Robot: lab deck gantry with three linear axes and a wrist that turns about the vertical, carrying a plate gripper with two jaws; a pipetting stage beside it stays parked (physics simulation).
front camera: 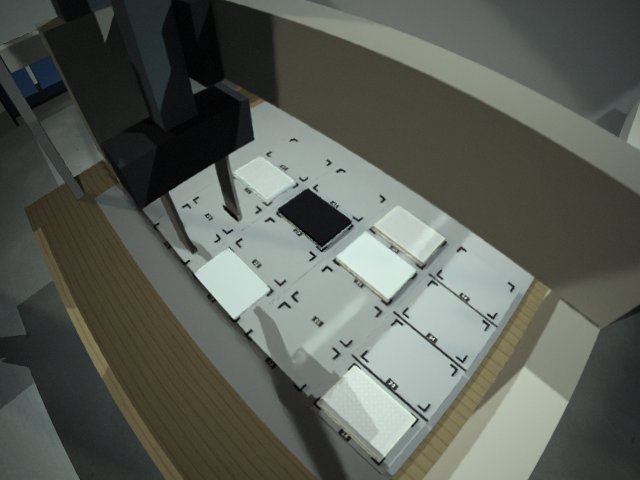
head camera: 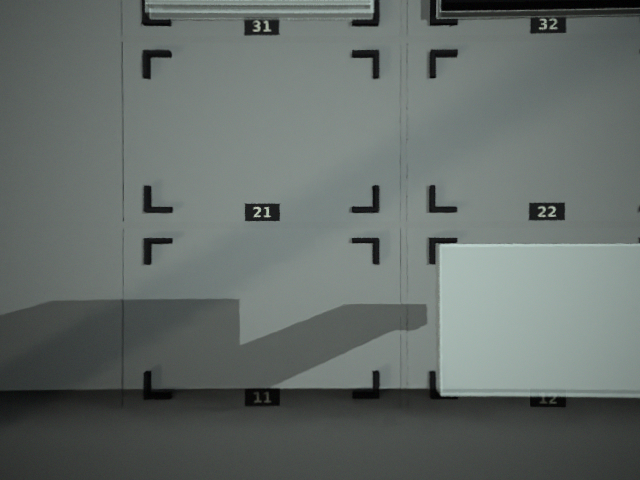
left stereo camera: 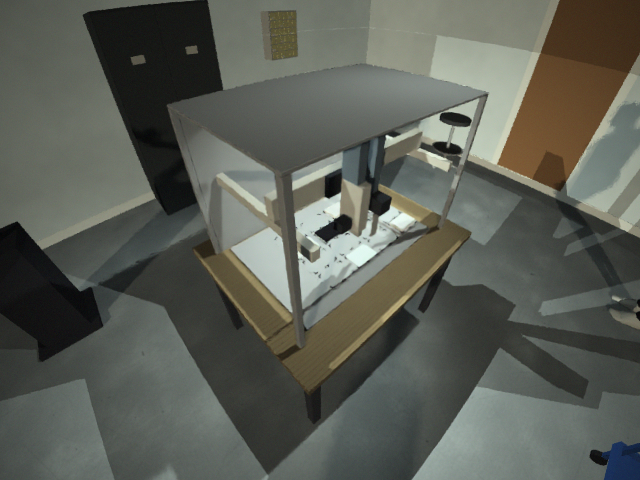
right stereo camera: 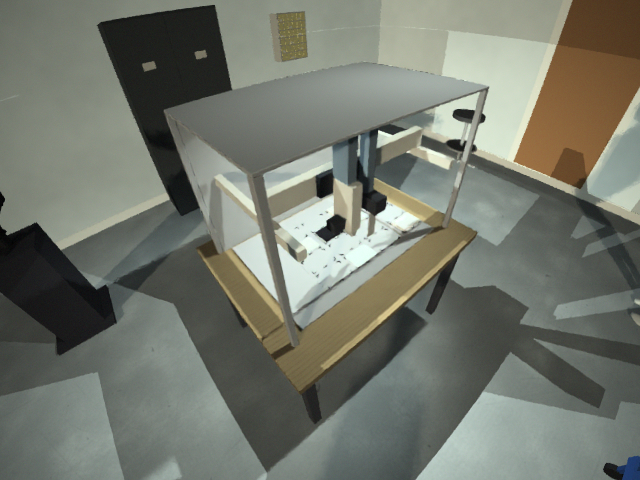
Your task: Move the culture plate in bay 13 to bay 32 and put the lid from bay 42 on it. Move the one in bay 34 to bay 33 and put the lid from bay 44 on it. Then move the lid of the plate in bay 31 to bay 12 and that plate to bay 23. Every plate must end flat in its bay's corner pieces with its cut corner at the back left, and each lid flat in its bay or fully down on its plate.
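Frame: origin at the robot's base, x back, y left, z down, level; metres.
Seen in the pictures: gripper, fingertip midpoint: (front camera: pixel 211 229) (left stereo camera: pixel 365 229) (right stereo camera: pixel 362 229); robot's base, link origin: (front camera: pixel 155 227) (head camera: pixel 151 392) (left stereo camera: pixel 332 287) (right stereo camera: pixel 329 288).
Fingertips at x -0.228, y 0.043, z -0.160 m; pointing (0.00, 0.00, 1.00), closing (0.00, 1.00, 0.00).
Note:
Pixels of each thing's top centre, then the offset from my fingertips to it.
- black lid, top centre: (front camera: pixel 314 214) (right stereo camera: pixel 330 230) (left stereo camera: pixel 329 230) dx +0.000, dy +0.214, dz +0.144 m
- pale plate, top centre: (front camera: pixel 409 232) (left stereo camera: pixel 337 208) dx -0.164, dy +0.321, dz +0.146 m
- plate with wells, top centre: (front camera: pixel 367 411) (right stereo camera: pixel 405 220) (left stereo camera: pixel 403 221) dx -0.328, dy +0.000, dz +0.132 m
My gripper (front camera: pixel 214 233) (left stereo camera: pixel 373 233) (right stereo camera: pixel 370 232) is open and empty, raised over bay 12; it does not show in the head view. A smooth pale lid (front camera: pixel 232 282) (head camera: pixel 537 320) (left stereo camera: pixel 360 255) (right stereo camera: pixel 360 254) lies flat in bay 12. The plate (front camera: pixel 264 178) (head camera: pixel 261 7) in bay 31 shows a faintly speckled top. A black lid (front camera: pixel 315 217) (head camera: pixel 542 4) (right stereo camera: pixel 326 235) covers the plate in bay 32. A smooth pale lid (front camera: pixel 377 264) covers the plate in bay 33. Bays 13, 23, 34, 42 and 44 hold no plate or lid. Cut corners cannot be made out.
A pale plate (front camera: pixel 409 233) sits in bay 43, close behind bay 33. A plate with wells (front camera: pixel 368 412) sits in bay 14. The parked stage's beige block (left stereo camera: pixel 353 209) (right stereo camera: pixel 346 206) stands beside the gripper. A beige wall (front camera: pixel 413 139) runs along the back.

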